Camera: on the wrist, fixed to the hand. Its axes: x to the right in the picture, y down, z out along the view.
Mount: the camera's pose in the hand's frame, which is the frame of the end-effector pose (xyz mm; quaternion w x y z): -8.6 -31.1 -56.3 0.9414 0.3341 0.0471 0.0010
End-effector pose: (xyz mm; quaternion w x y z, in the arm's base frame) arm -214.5 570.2 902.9 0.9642 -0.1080 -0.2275 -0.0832
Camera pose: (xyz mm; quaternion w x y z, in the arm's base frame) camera -204.9 527.4 855.1 0.9545 0.2241 -0.1964 -0.0064
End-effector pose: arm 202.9 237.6 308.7 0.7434 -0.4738 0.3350 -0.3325
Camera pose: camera 146.8 207.2 320.7 0.8427 -0.1817 0.2398 -0.4465
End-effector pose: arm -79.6 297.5 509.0 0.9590 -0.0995 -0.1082 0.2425
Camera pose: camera -58.8 258.7 461.3 0.9408 0.2152 0.0244 0.2607
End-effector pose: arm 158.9 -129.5 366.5 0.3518 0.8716 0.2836 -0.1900
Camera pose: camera 140.2 -73.6 393.6 0.0268 0.9473 0.2192 -0.2322
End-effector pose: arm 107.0 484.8 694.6 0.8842 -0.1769 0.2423 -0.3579
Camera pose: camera 53.3 461.9 666.2 0.8804 0.1460 0.1504 -0.4253
